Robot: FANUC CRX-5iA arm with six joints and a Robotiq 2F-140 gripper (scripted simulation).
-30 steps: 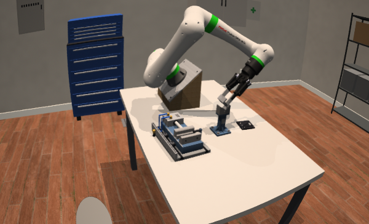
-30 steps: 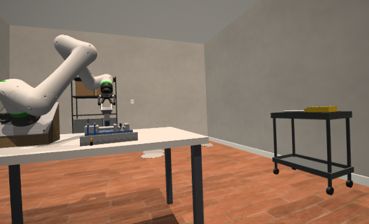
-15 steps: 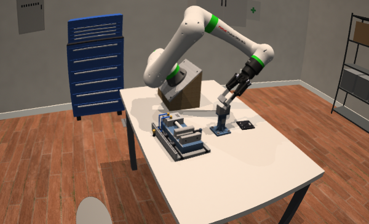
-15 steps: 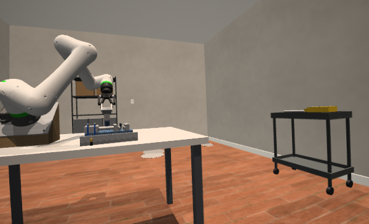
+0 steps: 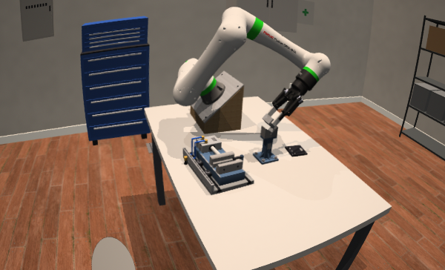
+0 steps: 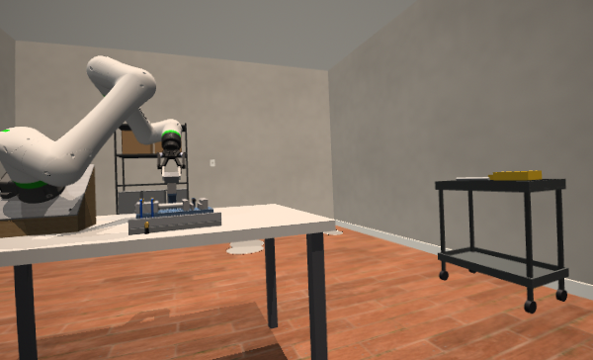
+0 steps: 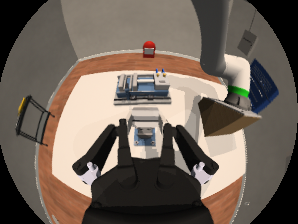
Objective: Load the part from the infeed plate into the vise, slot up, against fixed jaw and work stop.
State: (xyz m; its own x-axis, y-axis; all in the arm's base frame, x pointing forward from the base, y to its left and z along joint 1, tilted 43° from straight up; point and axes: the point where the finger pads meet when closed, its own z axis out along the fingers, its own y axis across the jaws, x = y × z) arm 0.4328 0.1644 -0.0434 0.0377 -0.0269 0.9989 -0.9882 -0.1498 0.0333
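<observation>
Right now my hand is 1 cm to the left of the part and 1 cm above it. Round my hand: dark infeed plate: 20 cm below, 16 cm to the left, 2 cm behind.
</observation>
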